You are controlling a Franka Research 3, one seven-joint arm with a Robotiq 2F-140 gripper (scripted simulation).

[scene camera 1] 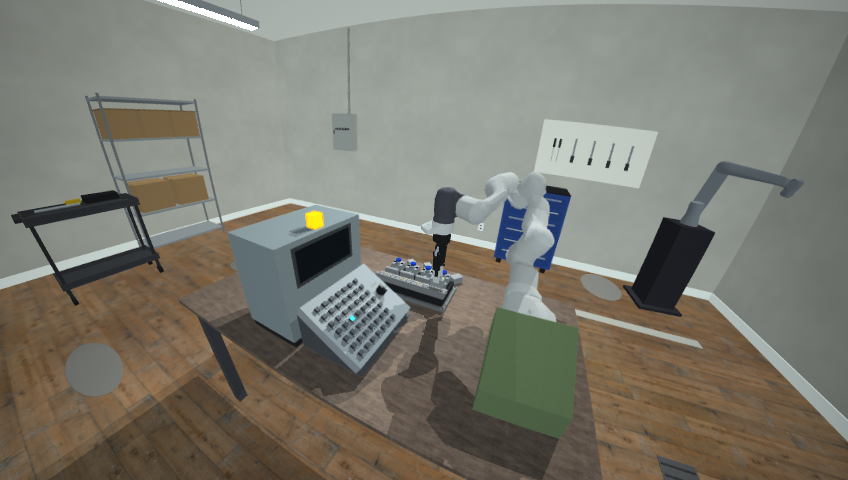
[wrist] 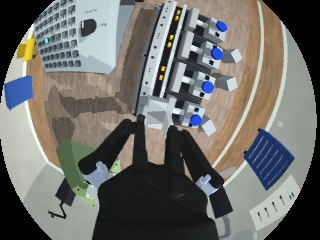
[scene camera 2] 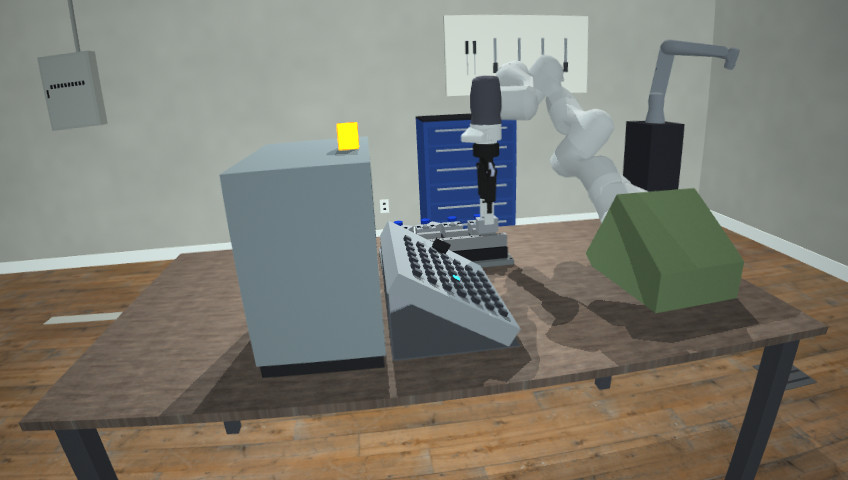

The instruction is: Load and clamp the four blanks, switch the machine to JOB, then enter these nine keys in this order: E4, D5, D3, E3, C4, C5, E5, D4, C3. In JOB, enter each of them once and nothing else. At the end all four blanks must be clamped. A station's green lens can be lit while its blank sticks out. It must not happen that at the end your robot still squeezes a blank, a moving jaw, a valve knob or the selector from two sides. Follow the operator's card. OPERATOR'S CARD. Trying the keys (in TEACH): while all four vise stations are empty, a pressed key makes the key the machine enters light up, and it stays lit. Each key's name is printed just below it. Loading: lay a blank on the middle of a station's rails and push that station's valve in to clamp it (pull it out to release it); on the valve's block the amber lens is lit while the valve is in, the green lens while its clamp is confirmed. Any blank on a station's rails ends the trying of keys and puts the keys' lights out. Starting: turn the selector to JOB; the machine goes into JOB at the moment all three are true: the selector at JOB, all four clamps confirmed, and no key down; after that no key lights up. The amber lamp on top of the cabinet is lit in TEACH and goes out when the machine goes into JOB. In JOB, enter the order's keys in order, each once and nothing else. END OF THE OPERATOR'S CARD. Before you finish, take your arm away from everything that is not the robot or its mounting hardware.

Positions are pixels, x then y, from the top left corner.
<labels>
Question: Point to a grey cabinet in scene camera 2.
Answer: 300,215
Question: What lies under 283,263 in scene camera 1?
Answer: A grey cabinet.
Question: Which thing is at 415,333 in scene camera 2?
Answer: A keypad.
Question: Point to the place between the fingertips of the gripper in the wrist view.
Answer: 155,113
</labels>
